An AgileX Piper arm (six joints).
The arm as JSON. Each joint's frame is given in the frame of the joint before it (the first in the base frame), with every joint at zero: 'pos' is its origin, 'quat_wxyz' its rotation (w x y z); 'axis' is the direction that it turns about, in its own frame. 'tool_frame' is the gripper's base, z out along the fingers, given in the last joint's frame.
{
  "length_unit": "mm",
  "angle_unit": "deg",
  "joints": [
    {
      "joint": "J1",
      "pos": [
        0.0,
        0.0,
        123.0
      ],
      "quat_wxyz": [
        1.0,
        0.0,
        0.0,
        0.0
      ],
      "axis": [
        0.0,
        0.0,
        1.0
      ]
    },
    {
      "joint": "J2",
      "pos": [
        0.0,
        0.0,
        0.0
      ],
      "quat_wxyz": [
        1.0,
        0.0,
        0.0,
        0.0
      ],
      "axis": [
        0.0,
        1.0,
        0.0
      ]
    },
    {
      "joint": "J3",
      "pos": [
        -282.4,
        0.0,
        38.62
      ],
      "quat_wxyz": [
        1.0,
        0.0,
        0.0,
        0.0
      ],
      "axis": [
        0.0,
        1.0,
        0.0
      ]
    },
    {
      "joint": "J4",
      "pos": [
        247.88,
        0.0,
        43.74
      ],
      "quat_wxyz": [
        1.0,
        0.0,
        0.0,
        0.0
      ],
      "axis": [
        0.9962,
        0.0,
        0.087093
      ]
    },
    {
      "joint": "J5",
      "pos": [
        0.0,
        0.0,
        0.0
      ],
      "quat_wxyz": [
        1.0,
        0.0,
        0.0,
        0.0
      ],
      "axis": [
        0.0,
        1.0,
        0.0
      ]
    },
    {
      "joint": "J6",
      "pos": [
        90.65,
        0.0,
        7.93
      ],
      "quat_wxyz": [
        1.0,
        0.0,
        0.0,
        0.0
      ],
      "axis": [
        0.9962,
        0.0,
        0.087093
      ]
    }
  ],
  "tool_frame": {
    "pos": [
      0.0,
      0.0,
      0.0
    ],
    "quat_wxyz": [
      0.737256,
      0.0,
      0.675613,
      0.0
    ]
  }
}
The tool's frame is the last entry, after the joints.
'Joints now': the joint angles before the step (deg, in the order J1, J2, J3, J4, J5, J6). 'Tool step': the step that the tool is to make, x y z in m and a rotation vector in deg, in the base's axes. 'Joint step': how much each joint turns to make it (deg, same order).
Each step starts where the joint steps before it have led.
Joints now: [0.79, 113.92, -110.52, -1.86, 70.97, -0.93]
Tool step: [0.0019, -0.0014, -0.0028, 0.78, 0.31, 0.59]
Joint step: [-0.42, 0.52, -0.23, 1.15, -0.01, -1.04]
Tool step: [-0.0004, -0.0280, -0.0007, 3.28, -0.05, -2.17]
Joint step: [-4.51, 0.11, 0.00, 4.11, 0.00, -2.40]
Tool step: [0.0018, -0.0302, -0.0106, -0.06, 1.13, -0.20]
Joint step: [-4.16, 1.47, -0.10, 1.22, 0.02, -4.19]
